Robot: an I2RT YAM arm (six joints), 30 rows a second.
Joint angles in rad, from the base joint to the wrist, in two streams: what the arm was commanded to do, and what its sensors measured. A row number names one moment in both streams.
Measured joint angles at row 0:
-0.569, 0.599, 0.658, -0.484, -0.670, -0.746
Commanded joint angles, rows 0 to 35:
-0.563, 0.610, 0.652, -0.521, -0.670, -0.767
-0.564, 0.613, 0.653, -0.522, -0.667, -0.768
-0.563, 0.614, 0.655, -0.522, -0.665, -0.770
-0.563, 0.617, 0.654, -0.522, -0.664, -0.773
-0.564, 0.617, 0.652, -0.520, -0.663, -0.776
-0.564, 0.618, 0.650, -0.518, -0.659, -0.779
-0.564, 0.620, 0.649, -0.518, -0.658, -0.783
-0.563, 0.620, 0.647, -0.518, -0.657, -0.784
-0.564, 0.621, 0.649, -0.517, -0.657, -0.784
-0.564, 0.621, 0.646, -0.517, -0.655, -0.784
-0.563, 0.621, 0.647, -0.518, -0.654, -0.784
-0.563, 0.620, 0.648, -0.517, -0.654, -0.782
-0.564, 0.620, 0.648, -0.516, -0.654, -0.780
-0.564, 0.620, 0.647, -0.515, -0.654, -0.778
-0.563, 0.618, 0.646, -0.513, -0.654, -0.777
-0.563, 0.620, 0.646, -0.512, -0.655, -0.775
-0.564, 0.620, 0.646, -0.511, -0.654, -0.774
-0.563, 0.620, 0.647, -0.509, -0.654, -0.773
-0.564, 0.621, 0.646, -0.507, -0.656, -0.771
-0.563, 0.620, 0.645, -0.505, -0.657, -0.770
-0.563, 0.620, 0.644, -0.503, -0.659, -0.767
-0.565, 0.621, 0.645, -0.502, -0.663, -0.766
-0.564, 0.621, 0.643, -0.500, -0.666, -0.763
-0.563, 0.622, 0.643, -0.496, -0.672, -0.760
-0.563, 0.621, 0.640, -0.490, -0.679, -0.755
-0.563, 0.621, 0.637, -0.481, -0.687, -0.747
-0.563, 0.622, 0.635, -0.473, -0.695, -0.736
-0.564, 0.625, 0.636, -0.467, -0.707, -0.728
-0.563, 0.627, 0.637, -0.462, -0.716, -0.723
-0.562, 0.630, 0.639, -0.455, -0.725, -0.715
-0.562, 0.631, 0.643, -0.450, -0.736, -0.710
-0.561, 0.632, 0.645, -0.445, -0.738, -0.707
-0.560, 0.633, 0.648, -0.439, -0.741, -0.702
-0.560, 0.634, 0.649, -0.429, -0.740, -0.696
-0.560, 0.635, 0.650, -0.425, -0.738, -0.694
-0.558, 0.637, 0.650, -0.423, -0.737, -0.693
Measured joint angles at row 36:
-0.568, 0.635, 0.646, -0.453, -0.704, -0.710
